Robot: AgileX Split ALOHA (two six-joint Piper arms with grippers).
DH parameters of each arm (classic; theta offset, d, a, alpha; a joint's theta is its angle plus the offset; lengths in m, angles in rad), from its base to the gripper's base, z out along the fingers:
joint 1: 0 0.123 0 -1.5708
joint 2: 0.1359 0 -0.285 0
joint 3: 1.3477 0 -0.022 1.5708
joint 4: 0 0.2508 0 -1.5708
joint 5: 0 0 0.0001 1.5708
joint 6: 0 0.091 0 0
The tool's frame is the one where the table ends.
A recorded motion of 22 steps. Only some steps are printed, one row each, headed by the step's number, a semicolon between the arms.
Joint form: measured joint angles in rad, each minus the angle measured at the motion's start. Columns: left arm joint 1, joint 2, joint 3, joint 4, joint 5, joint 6; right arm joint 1, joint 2, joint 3, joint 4, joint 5, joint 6.
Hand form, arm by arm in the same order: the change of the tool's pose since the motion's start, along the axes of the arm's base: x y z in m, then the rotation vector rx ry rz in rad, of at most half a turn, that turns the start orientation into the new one. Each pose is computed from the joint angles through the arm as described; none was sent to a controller.
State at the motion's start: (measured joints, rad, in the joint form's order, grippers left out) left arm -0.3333 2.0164 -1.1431 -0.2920 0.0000 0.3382; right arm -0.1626 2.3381 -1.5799 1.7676 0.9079 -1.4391
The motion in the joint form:
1: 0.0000 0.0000 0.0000 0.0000 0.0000 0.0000; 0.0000 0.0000 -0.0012 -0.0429 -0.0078 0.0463
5: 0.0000 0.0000 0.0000 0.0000 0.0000 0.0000; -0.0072 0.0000 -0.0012 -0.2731 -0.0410 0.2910
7: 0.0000 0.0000 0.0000 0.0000 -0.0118 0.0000; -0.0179 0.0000 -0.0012 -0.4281 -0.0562 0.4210
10: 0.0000 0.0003 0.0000 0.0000 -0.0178 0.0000; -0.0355 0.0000 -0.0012 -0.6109 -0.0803 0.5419
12: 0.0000 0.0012 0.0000 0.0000 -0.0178 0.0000; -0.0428 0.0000 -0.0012 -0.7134 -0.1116 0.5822
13: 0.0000 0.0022 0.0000 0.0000 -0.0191 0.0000; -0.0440 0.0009 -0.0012 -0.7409 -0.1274 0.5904
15: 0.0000 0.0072 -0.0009 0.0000 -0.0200 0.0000; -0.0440 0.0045 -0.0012 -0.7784 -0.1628 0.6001
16: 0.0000 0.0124 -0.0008 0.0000 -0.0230 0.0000; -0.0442 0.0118 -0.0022 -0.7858 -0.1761 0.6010
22: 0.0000 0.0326 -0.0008 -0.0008 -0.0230 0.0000; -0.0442 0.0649 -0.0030 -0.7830 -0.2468 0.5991
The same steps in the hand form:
1: 0.0000 0.0000 0.0000 0.0000 0.0000 0.0000; -0.0013 0.0003 -0.0025 -0.0060 0.0375 0.0078
5: 0.0000 0.0000 0.0000 0.0000 0.0000 0.0000; -0.0097 -0.0031 -0.0166 -0.0472 0.2373 0.0264
7: 0.0008 0.0001 0.0007 -0.0014 -0.0115 0.0024; -0.0158 -0.0097 -0.0255 -0.1027 0.3442 0.0315
10: 0.0012 0.0001 0.0010 -0.0021 -0.0170 0.0036; -0.0229 -0.0221 -0.0353 -0.1968 0.4428 0.0255
12: 0.0012 0.0001 0.0006 -0.0018 -0.0162 0.0036; -0.0257 -0.0299 -0.0406 -0.2769 0.4721 0.0174
13: 0.0013 0.0001 0.0003 -0.0016 -0.0165 0.0039; -0.0260 -0.0322 -0.0425 -0.3034 0.4763 0.0108
15: 0.0016 0.0000 -0.0015 -0.0003 -0.0135 0.0041; -0.0255 -0.0356 -0.0462 -0.3466 0.4779 -0.0071
16: 0.0018 0.0000 -0.0035 0.0010 -0.0114 0.0047; -0.0250 -0.0369 -0.0497 -0.3575 0.4808 -0.0145
22: 0.0019 0.0000 -0.0119 0.0072 0.0079 0.0052; -0.0233 -0.0413 -0.0749 -0.3798 0.5082 -0.0629

